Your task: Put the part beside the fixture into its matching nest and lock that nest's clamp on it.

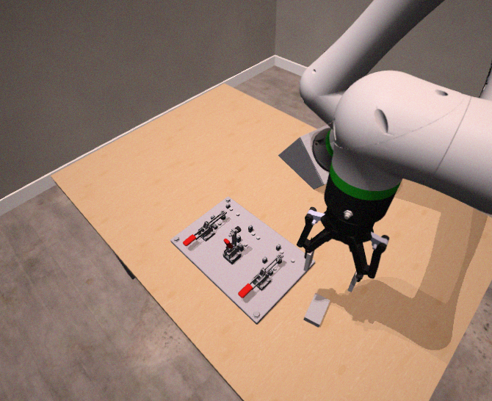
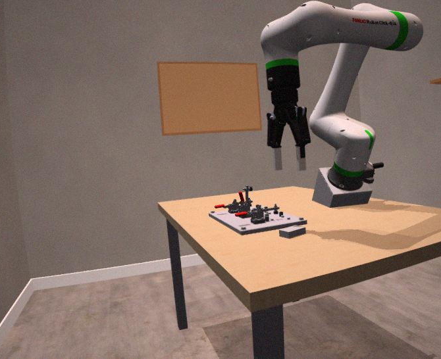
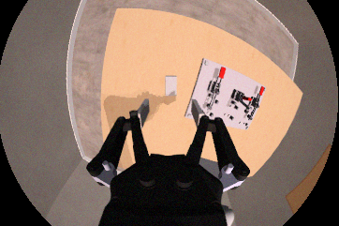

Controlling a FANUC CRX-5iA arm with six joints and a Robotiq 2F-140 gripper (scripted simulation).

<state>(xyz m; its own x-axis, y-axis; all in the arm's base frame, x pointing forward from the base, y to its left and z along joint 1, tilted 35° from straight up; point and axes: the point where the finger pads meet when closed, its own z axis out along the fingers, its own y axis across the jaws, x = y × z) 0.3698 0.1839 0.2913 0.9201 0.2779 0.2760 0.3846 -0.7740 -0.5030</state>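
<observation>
The grey part is 200 mm below my hand. From my hand the other things lie so: grey fixture plate: 50 mm ahead, 260 mm to the right, 210 mm below; then clamp: 60 mm ahead, 140 mm to the right, 170 mm below.
</observation>
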